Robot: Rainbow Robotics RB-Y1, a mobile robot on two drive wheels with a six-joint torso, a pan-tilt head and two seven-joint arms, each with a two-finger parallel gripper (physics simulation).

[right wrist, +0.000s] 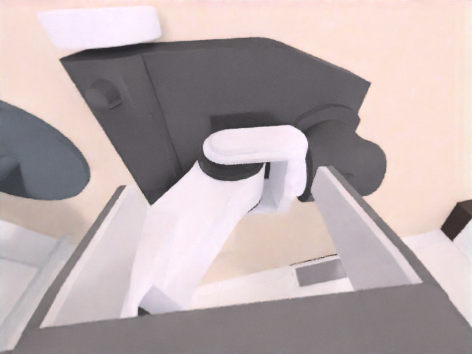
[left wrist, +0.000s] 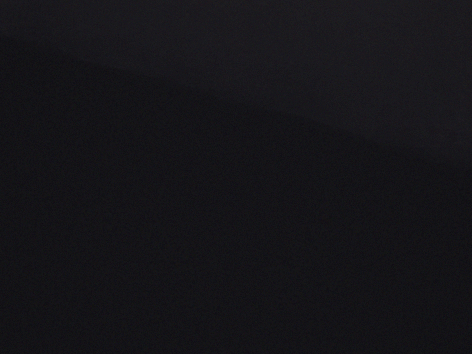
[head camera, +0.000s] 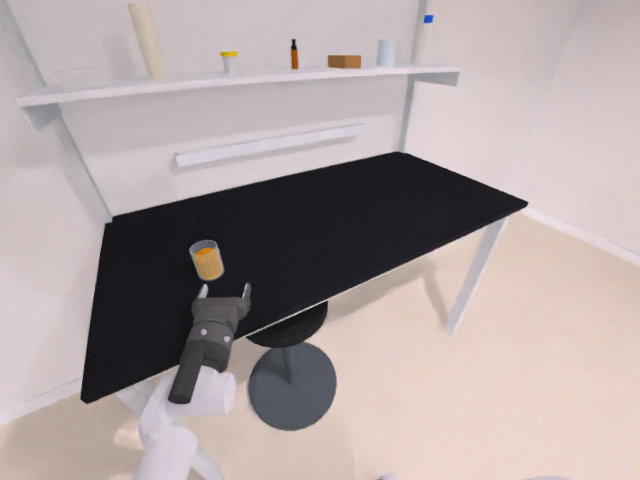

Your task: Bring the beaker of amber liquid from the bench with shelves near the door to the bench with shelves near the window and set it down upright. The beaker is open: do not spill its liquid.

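The beaker of amber liquid (head camera: 208, 263) stands upright on the black bench top (head camera: 330, 206), toward its left end in the head view. My left gripper (head camera: 226, 286) is open and empty. Its fingertips are a little nearer the camera than the beaker and shifted to the right of it; the beaker is not between the fingers. The left wrist view is filled with a dark surface, and neither the fingers nor the beaker shows there. My right gripper (right wrist: 229, 186) is open, with nothing held between its fingers.
A shelf (head camera: 258, 81) above the bench holds a cream cylinder (head camera: 147, 41), a yellow-lidded jar (head camera: 229, 62), an amber bottle (head camera: 294, 57), a brown box (head camera: 344, 61) and a blue-capped bottle (head camera: 423, 43). A stool (head camera: 292, 397) stands partly under the front edge.
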